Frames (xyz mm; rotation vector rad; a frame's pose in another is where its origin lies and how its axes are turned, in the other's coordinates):
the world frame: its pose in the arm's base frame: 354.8 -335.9 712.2 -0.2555 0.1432 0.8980
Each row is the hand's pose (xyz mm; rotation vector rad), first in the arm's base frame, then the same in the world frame.
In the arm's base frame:
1: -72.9 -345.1 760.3 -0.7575 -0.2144 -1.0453
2: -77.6 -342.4 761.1 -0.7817 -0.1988 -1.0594
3: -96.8 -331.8 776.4 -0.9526 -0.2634 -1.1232
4: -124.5 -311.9 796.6 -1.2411 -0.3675 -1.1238
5: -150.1 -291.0 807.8 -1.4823 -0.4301 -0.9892
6: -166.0 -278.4 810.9 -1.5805 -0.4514 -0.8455
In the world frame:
1: -281.6 323.6 36.6 -0.5381 0.1637 -1.9377
2: -282.6 328.7 38.1 -0.5551 0.1935 -1.9468
3: -290.0 347.7 55.4 -0.7624 0.2271 -1.9945
4: -296.7 378.2 79.9 -1.1073 0.2707 -1.9562
5: -299.3 409.0 96.0 -1.3706 0.3065 -1.7815
6: -300.3 428.5 102.3 -1.4661 0.3091 -1.6244

